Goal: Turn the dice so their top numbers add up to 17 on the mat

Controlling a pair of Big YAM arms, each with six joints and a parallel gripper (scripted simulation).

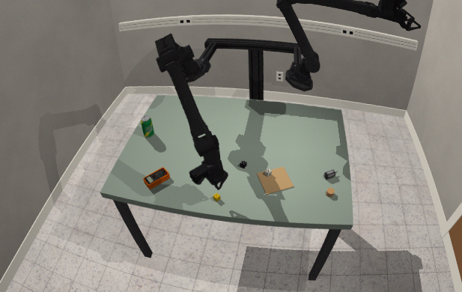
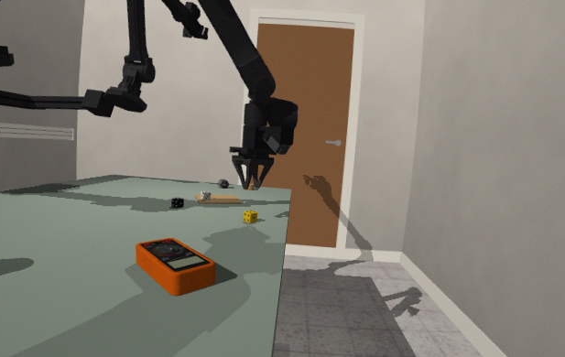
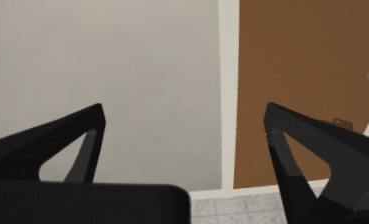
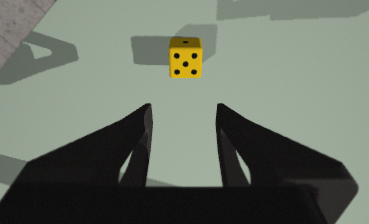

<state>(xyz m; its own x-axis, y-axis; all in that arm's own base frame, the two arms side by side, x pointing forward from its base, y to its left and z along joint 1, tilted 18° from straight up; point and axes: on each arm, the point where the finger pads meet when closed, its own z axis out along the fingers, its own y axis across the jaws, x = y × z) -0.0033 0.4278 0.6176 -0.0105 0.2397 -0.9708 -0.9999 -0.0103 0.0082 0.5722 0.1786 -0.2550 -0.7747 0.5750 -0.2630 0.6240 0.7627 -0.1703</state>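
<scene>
Now: the yellow die 80 mm below my right hand. From my right hand the other things lie so: black die: 220 mm behind, 80 mm to the left, 80 mm below; tan mat: 250 mm to the left, 150 mm behind, 90 mm below; white die: 210 mm to the left, 180 mm behind, 70 mm below.
</scene>
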